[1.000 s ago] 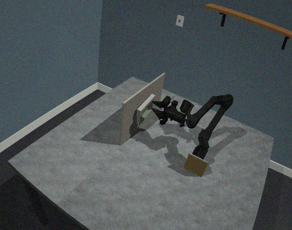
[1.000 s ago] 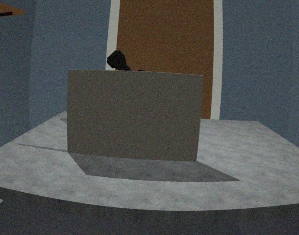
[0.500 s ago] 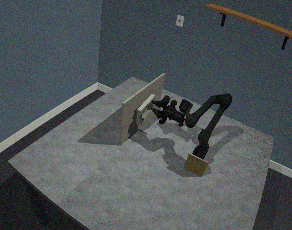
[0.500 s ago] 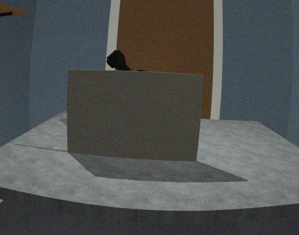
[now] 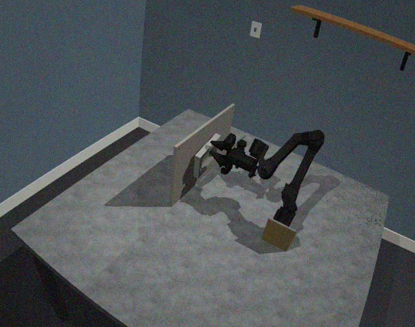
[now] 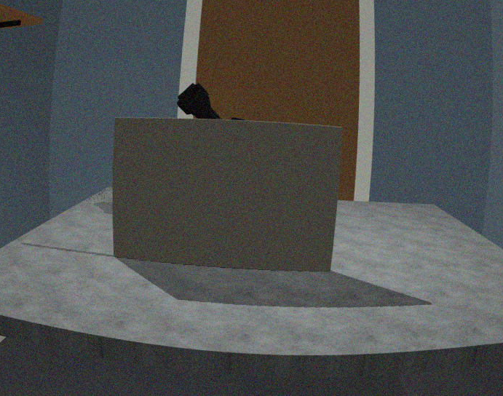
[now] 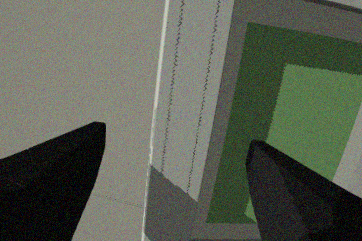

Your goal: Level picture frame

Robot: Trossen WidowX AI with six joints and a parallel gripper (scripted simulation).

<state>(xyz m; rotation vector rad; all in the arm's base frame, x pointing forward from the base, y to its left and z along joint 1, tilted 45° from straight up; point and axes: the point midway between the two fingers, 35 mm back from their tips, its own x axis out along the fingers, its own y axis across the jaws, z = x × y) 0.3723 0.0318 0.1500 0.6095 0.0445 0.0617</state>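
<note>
My gripper tip is now 20 mm short of the picture frame and 50 mm above it. Round my gripper tip: wall panel (30 mm ahead, 20 mm to the right, 60 mm below).
</note>
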